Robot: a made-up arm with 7 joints.
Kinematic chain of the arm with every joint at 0, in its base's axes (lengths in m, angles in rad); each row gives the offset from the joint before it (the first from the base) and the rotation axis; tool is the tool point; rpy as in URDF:
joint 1: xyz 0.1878 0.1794 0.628 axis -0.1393 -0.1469 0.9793
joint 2: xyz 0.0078 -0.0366 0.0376 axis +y
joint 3: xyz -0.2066 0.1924 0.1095 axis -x
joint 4: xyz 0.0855 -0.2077 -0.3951 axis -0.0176 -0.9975 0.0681
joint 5: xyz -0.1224 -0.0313 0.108 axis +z
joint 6: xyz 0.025 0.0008 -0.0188 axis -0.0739 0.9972 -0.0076
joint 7: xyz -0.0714 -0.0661 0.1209 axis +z
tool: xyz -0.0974 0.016 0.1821 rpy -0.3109 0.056 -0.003
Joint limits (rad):
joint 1: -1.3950..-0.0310
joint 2: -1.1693..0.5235
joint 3: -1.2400..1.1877
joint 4: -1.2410..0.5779
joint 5: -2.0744..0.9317
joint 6: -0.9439..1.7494
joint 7: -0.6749..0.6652
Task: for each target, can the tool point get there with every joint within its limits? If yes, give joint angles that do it. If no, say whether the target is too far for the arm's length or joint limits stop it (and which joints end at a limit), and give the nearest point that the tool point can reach.
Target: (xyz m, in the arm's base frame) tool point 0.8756 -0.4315 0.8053
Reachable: no: joint limits stop it (at a limit: joint 1, joint 2, joint 3, joint 4, joint 7) | nearest point 0.7124 -0.1652 0.6453 | short by 0.351 m
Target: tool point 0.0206 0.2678 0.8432
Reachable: yes | joints -0.9268 0.2172 -0.3830 -0.8005 -0.3608 -0.6008 0.2754
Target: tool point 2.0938 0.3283 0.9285
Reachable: no: too far | nearest point 0.8851 0.2469 0.6423 | short by 1.245 m
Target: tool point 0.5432 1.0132 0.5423
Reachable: no: joint limits stop it (at a limit: joint 3, joint 4, joint 6) | nearest point 0.5211 0.9617 0.5495 | short by 0.056 m
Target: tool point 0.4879 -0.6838 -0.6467
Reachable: no: too far | nearest point 0.2946 -0.1669 0.0468 | short by 0.886 m
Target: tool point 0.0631 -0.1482 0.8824
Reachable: yes | joints -0.5550 -0.2917 0.6045 -0.4484 -0.6117 1.4942 0.2795
